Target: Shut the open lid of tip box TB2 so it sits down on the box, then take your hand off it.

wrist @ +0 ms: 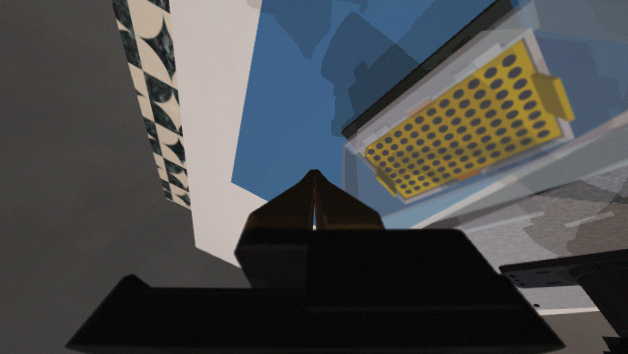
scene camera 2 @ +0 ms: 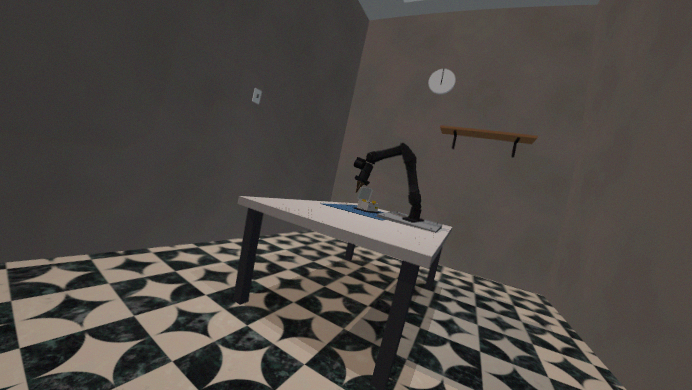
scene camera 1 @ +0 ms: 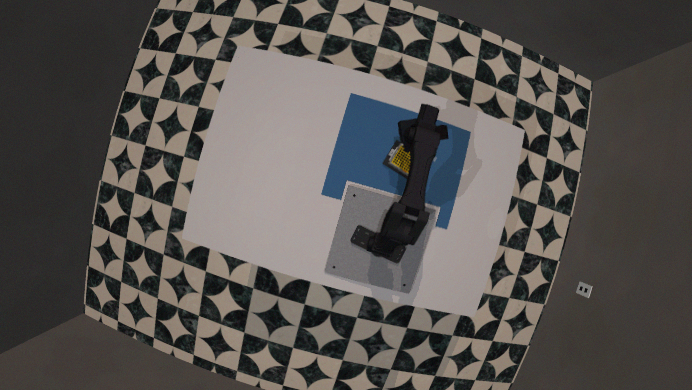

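Seen in the pictures: gripper, fingertip midpoint: point(wrist: 314, 176) point(scene camera 2: 355, 192) point(scene camera 1: 403, 132); arm's base, origin of the base link: point(wrist: 602, 264) point(scene camera 2: 413, 220).
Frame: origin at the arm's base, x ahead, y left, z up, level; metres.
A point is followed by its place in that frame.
The tip box point(scene camera 1: 398, 159) point(scene camera 2: 367, 205) {x 0.288, y 0.090, z 0.022 m} point(wrist: 465, 120) {x 0.367, y 0.015, z 0.104 m}, with a yellow perforated rack, sits in a dark holder on the blue mat. Its label cannot be read. Its clear lid point(scene camera 2: 366, 194) {x 0.367, y 0.004, z 0.087 m} point(wrist: 350, 170) {x 0.376, y 0.075, z 0.090 m} is open; in the second scene view it stands up from the box's far side, and in the wrist view the rack shows through it. My gripper point(scene camera 2: 357, 190) {x 0.390, y 0.101, z 0.088 m} point(wrist: 314, 176) {x 0.390, y 0.101, z 0.088 m} is shut and empty, its tips pointing down beside the upper part of the lid on its outer side. I cannot tell whether they touch it. In the first scene view my arm hides the fingertips and most of the lid.
The blue mat point(scene camera 1: 345, 145) {x 0.276, y 0.263, z -0.019 m} point(wrist: 295, 100) {x 0.446, y 0.111, z -0.019 m} lies on the white table point(scene camera 1: 260, 150) {x 0.127, y 0.548, z -0.022 m} point(scene camera 2: 310, 212) {x 0.200, y 0.678, z -0.022 m}. The grey base plate point(scene camera 1: 345, 250) {x -0.072, y 0.099, z -0.008 m} under my arm borders the mat near the box. A wooden shelf point(scene camera 2: 487, 134) hangs on the wall.
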